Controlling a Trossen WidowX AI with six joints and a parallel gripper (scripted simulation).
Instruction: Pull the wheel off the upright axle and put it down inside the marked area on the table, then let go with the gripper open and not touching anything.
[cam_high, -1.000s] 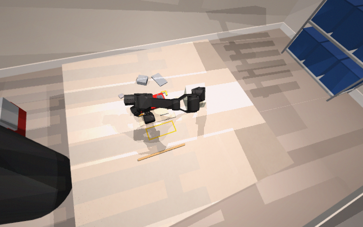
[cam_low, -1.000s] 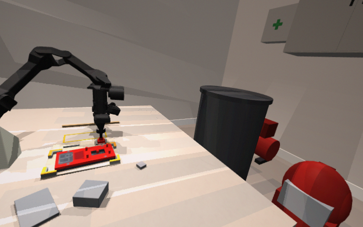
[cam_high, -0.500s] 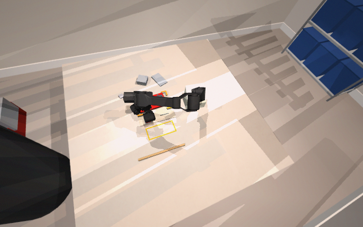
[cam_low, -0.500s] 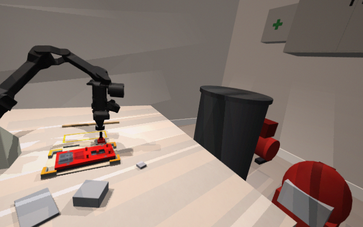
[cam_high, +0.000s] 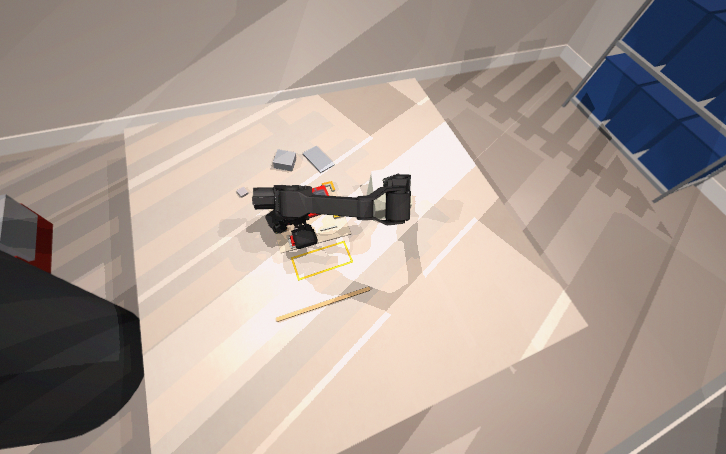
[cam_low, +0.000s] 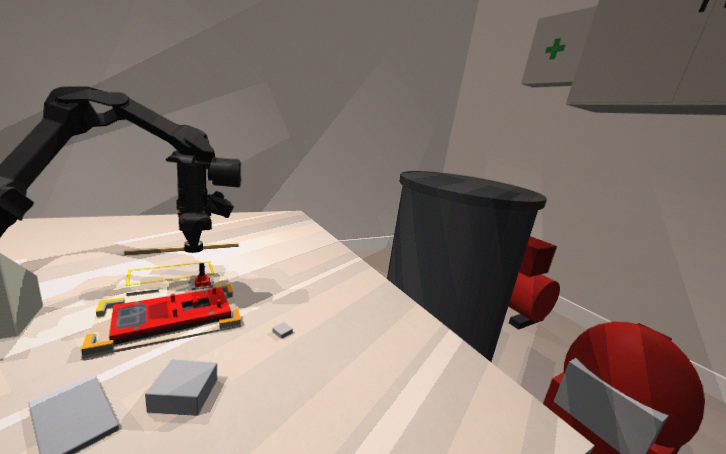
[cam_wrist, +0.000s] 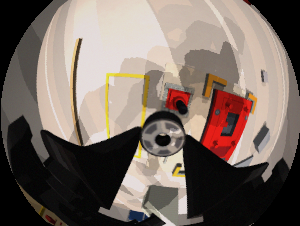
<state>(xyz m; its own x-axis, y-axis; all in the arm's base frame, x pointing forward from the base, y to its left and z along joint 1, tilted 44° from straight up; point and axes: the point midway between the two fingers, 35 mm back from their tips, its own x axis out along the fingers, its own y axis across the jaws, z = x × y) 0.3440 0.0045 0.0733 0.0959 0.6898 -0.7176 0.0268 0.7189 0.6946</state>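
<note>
My gripper tip is now 22 cm to the right of the thin wooden stick and 9 cm above it.
</note>
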